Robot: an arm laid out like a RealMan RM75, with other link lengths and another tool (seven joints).
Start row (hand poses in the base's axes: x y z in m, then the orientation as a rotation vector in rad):
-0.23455, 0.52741, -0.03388, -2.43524, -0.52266, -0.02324
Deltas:
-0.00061, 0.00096, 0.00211, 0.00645, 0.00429, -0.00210
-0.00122, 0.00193, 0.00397, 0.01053, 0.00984, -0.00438
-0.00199, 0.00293, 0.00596, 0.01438, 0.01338, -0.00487
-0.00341, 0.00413, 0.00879, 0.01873, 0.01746, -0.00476
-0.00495, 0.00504, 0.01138, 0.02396, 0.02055, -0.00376
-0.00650, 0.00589, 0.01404, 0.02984, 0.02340, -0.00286
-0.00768, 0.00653, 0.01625, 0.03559, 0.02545, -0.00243
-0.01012, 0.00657, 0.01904, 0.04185, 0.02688, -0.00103
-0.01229, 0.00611, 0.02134, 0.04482, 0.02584, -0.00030
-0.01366, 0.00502, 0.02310, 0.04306, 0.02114, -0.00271
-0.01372, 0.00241, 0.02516, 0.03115, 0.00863, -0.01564
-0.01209, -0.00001, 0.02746, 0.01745, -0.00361, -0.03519
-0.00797, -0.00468, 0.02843, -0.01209, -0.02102, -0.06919
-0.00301, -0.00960, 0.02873, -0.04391, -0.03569, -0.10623
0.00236, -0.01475, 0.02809, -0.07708, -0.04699, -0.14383
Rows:
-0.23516, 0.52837, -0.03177, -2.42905, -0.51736, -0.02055
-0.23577, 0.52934, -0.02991, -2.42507, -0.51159, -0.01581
-0.23654, 0.53034, -0.02792, -2.42105, -0.50893, -0.01270
-0.23796, 0.53154, -0.02509, -2.41632, -0.50669, -0.00883
-0.23950, 0.53245, -0.02250, -2.41061, -0.50586, -0.00602
-0.24105, 0.53330, -0.01984, -2.40432, -0.50492, -0.00372
-0.24223, 0.53394, -0.01763, -2.39838, -0.50379, -0.00255
-0.24467, 0.53398, -0.01484, -2.39175, -0.50404, -0.00185
-0.24684, 0.53352, -0.01254, -2.38879, -0.50500, -0.00357
-0.24821, 0.53243, -0.01078, -2.39168, -0.50440, -0.00978
-0.24827, 0.52982, -0.00872, -2.40803, -0.49586, -0.02724
-0.24664, 0.52740, -0.00642, -2.42764, -0.47926, -0.04680
-0.24252, 0.52273, -0.00545, -2.46647, -0.44886, -0.07502
-0.23756, 0.51781, -0.00515, -2.50739, -0.41301, -0.10101
-0.23219, 0.51266, -0.00579, -2.54880, -0.37425, -0.12311

